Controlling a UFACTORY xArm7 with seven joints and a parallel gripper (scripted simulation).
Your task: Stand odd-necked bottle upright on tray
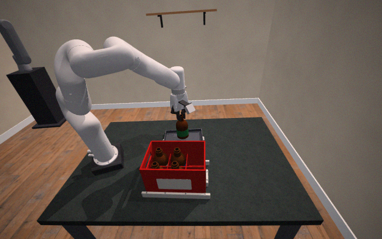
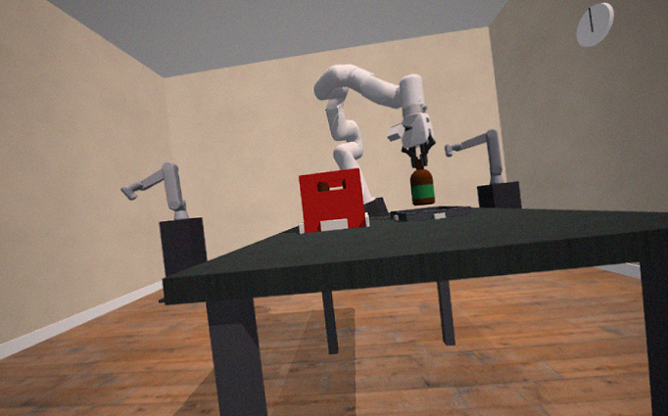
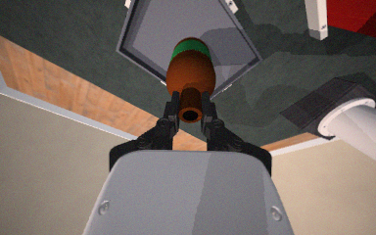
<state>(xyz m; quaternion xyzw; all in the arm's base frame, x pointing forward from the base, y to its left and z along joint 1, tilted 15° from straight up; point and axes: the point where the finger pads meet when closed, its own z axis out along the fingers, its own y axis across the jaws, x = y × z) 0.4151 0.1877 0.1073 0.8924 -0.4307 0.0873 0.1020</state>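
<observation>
My hand is 18 cm above the tray. The rest, counted from my hand: crate: 30 cm to the right, 11 cm below, 3 cm behind.
</observation>
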